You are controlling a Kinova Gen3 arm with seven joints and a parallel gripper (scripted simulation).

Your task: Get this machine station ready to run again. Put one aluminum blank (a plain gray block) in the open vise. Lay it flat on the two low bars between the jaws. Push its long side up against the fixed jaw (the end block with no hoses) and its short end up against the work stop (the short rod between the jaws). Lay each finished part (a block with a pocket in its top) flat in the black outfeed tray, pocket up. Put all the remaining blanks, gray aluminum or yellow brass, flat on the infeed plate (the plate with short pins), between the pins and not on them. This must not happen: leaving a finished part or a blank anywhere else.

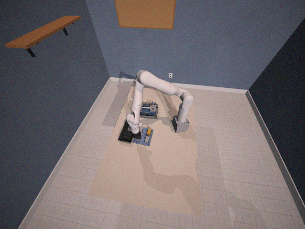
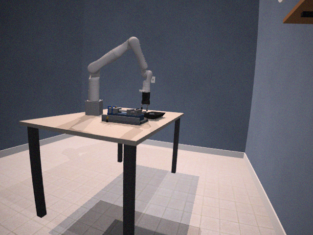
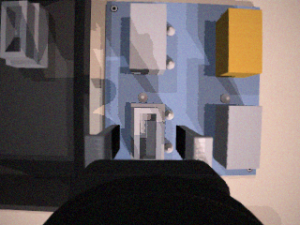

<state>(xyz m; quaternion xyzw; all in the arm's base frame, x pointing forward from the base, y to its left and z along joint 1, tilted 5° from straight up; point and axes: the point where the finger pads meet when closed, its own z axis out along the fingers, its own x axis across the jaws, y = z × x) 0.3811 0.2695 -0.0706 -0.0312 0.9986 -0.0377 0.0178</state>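
My hand is 10 cm to the left of the yellow brass blank, 8 cm past it and 4 cm above it. From my hand the other things lie so: vise 36 cm to the right, 5 cm ahead, 2 cm below.
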